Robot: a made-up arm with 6 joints. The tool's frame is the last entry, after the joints.
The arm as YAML. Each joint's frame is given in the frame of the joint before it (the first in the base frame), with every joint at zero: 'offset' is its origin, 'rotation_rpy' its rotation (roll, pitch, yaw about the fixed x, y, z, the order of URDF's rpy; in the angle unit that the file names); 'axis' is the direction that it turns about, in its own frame. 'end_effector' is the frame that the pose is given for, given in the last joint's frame.
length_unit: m
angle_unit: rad
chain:
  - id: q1
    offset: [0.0, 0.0, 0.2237]
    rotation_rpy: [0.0, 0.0, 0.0]
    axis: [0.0, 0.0, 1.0]
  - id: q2
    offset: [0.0, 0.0, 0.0]
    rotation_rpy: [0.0, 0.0, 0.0]
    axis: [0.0, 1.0, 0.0]
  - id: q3
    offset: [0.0, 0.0, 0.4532]
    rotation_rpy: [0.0, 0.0, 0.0]
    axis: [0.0, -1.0, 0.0]
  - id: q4
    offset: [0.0, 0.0, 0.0]
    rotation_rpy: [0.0, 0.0, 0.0]
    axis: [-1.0, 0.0, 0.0]
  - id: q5
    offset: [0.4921, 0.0, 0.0]
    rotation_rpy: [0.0, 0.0, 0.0]
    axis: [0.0, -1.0, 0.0]
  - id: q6
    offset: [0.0, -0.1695, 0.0]
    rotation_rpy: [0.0, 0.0, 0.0]
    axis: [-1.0, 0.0, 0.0]
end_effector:
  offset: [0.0, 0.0, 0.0]
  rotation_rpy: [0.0, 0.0, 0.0]
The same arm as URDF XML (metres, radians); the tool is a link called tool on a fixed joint. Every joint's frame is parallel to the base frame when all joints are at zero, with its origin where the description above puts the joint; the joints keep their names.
<robot name="arm">
<joint name="tool_joint" type="fixed"><parent link="link6"/><child link="tool"/><origin xyz="0.0000 0.0000 0.0000"/></joint>
<joint name="q6" type="continuous"><parent link="link5"/><child link="link6"/><origin xyz="0.0000 -0.1695 0.0000"/><axis xyz="-1 0 0"/></joint>
<joint name="q5" type="continuous"><parent link="link4"/><child link="link5"/><origin xyz="0.4921 0.0000 0.0000"/><axis xyz="0 -1 0"/></joint>
<joint name="q4" type="continuous"><parent link="link3"/><child link="link4"/><origin xyz="0.0000 0.0000 0.0000"/><axis xyz="-1 0 0"/></joint>
<joint name="q3" type="continuous"><parent link="link2"/><child link="link3"/><origin xyz="0.0000 0.0000 0.4532"/><axis xyz="0 -1 0"/></joint>
<joint name="q2" type="continuous"><parent link="link1"/><child link="link2"/><origin xyz="0.0000 0.0000 0.0000"/><axis xyz="0 1 0"/></joint>
<joint name="q1" type="continuous"><parent link="base"/><child link="link1"/><origin xyz="0.0000 0.0000 0.2237"/><axis xyz="0 0 1"/></joint>
<link name="base"/>
<link name="link1"/>
<link name="link2"/>
<link name="link3"/>
<link name="link4"/>
<link name="link5"/>
<link name="link6"/>
<link name="tool"/>
</robot>

